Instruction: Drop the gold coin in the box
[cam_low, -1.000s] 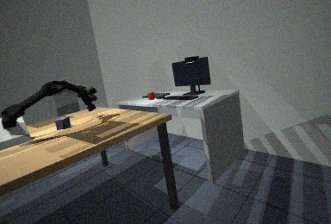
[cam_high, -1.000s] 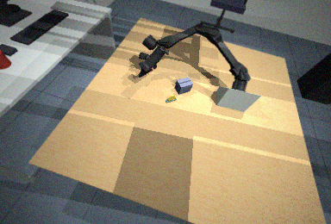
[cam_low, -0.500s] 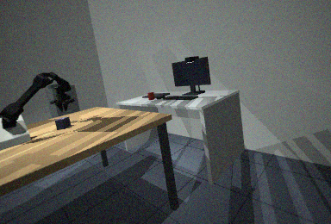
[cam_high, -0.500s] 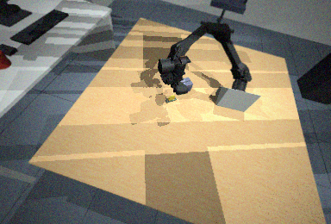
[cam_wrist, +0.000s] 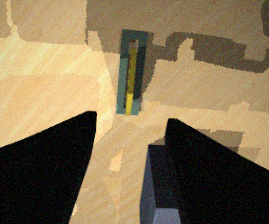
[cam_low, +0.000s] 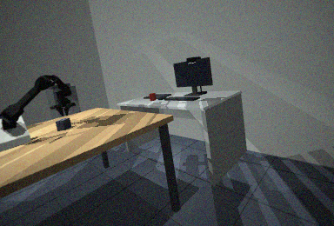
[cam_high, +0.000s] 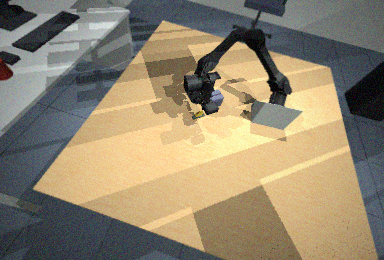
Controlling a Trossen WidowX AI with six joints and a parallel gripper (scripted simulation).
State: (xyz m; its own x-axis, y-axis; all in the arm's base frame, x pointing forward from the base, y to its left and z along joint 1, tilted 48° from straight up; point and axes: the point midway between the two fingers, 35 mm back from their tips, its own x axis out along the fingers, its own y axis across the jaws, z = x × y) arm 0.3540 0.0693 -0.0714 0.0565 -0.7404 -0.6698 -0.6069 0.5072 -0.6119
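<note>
Now: gripper tip 6 cm above the gold coin.
</note>
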